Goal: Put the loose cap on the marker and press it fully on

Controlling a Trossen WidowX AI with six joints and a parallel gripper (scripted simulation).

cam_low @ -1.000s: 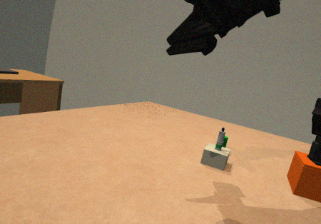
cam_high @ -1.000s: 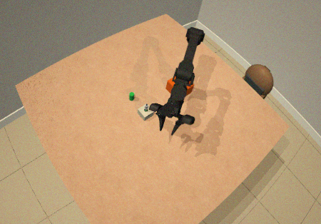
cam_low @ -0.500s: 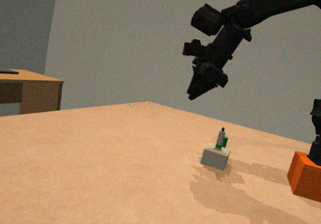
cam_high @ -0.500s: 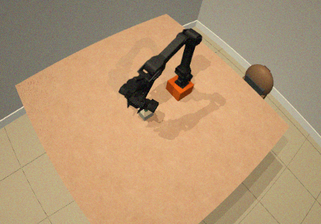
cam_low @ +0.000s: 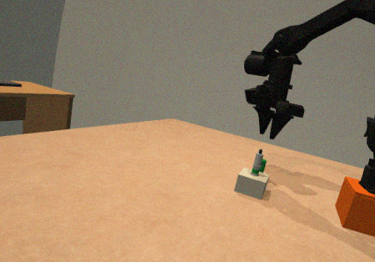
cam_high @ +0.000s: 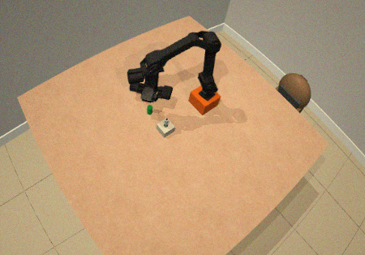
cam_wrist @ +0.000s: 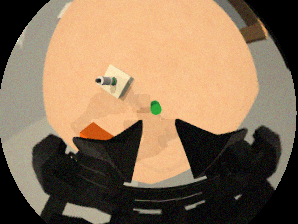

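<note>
Right now the green cap is 90 mm below my gripper tip. Also, from my gripper tip: holder block (120 mm to the left, 90 mm below, 10 mm ahead).
</note>
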